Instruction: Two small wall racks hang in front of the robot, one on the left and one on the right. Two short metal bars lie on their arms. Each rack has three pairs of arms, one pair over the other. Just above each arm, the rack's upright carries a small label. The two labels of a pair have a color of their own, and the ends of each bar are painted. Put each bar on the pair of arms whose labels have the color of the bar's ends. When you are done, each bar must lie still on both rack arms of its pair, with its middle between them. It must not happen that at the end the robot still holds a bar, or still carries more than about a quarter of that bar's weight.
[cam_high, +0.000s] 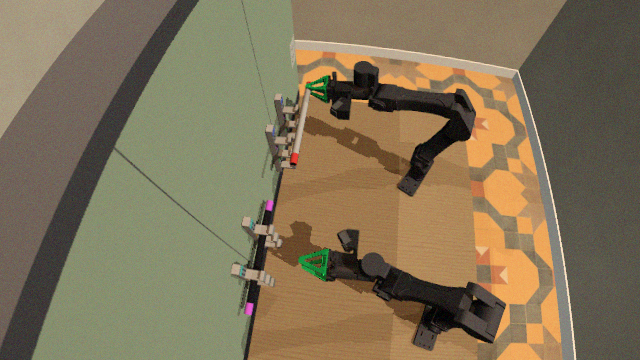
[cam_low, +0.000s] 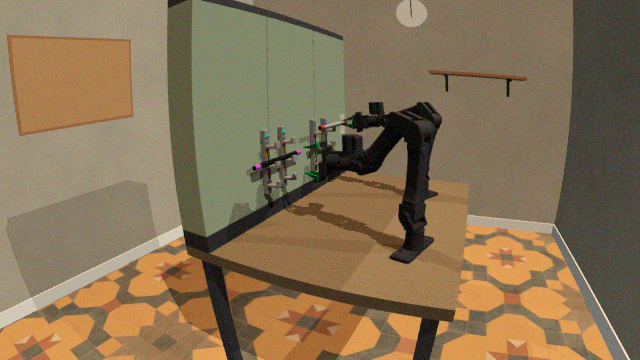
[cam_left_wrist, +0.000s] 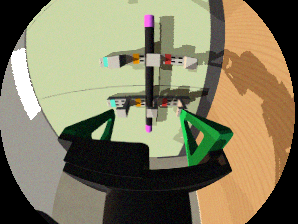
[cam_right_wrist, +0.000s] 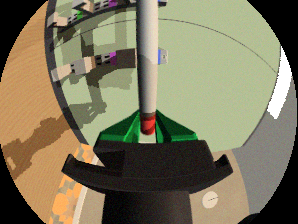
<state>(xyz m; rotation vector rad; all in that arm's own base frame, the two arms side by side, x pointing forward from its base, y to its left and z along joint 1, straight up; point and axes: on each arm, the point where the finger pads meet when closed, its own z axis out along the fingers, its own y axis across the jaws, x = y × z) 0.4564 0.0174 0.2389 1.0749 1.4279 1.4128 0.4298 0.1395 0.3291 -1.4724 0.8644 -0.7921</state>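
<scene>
My left hand is 120 mm short of the bar, 20 mm to the left of it and 10 mm above it. The rest, counted from my left hand: green wall panel 200 mm ahead, 210 mm to the right, 190 mm above.
</scene>
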